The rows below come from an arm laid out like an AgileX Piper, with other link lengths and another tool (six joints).
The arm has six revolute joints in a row. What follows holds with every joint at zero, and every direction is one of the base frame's. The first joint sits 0.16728 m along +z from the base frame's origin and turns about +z. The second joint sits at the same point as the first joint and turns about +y. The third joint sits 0.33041 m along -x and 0.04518 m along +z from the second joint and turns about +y. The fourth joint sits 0.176 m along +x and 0.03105 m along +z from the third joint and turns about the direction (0.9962, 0, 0.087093). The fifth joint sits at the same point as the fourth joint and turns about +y. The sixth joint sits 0.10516 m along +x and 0.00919 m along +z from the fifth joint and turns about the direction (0.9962, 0, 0.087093). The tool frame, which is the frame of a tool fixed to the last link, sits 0.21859 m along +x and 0.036 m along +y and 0.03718 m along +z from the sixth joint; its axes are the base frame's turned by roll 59.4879, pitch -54.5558 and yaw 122.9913 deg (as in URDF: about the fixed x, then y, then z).
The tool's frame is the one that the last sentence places.
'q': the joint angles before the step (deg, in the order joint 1, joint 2, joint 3, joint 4, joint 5, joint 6). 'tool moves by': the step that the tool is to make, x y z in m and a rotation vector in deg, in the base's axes. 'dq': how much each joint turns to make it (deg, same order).
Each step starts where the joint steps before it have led.
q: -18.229 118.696 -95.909 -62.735 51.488 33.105
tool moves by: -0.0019 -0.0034 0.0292 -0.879 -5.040 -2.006
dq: 0.050 -2.393 -0.004 -1.211 0.377 4.042
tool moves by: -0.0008 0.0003 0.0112 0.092 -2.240 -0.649
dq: -0.027 -1.132 0.059 0.057 -0.093 1.395
